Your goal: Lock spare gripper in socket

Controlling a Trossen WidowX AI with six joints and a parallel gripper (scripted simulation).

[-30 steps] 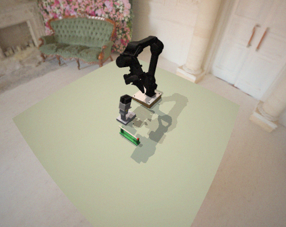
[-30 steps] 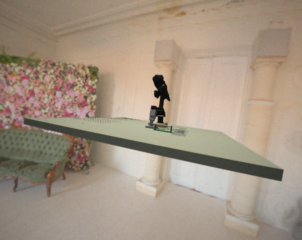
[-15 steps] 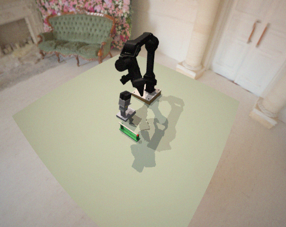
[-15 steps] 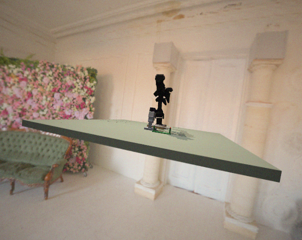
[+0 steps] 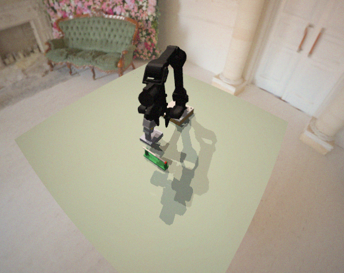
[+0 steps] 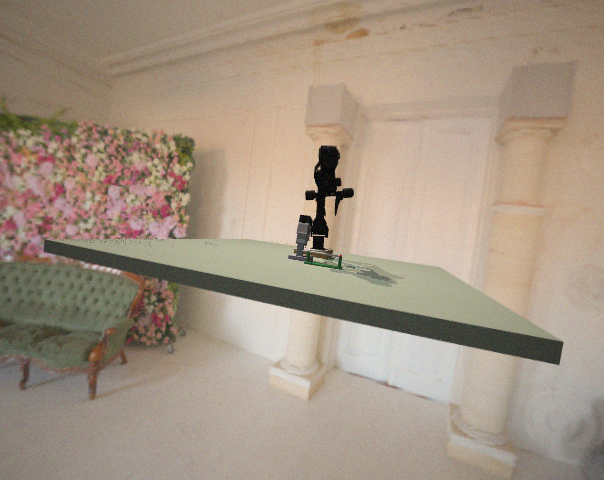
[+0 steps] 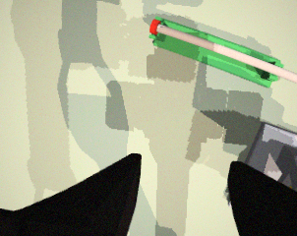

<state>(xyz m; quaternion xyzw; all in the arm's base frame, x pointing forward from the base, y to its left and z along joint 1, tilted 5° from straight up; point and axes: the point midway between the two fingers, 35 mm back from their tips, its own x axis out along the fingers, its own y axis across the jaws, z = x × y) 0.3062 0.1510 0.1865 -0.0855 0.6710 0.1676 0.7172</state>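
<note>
Now: gripper tip 170 mm above the green rack, 60 mm short of it and 20 mm to the right of it. From my gripper tip the other things lie so: grey mount (140 mm below, 110 mm to the right, 30 mm behind); then spare gripper (120 mm to the right, 70 mm below, 30 mm behind).
</note>
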